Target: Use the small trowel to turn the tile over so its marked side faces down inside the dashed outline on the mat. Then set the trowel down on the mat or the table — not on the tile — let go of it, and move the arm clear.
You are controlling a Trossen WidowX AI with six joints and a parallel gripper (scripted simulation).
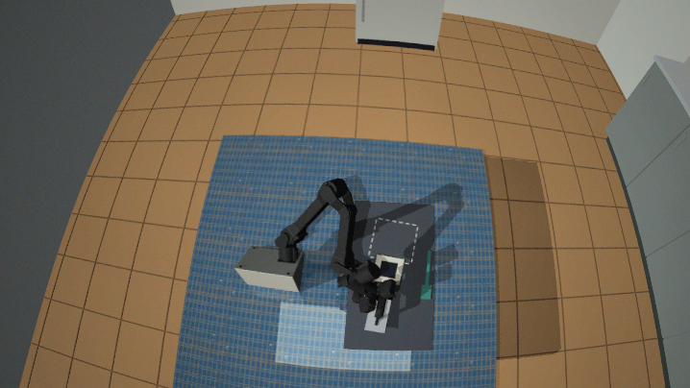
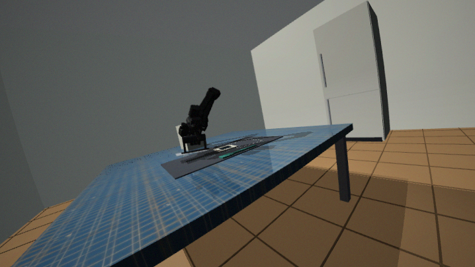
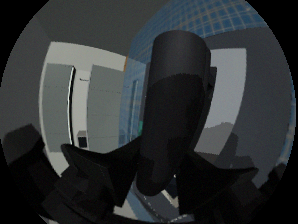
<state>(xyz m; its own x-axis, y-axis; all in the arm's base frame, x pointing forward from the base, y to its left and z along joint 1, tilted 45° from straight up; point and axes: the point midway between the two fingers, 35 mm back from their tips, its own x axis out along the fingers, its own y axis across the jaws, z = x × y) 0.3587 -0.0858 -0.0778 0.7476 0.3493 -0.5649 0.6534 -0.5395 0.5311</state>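
My gripper tip is 15 cm to the right of the white tile and 7 cm above it. The rest, counted from my gripper tip: teal trowel (15 cm ahead, 11 cm to the left, 7 cm below).
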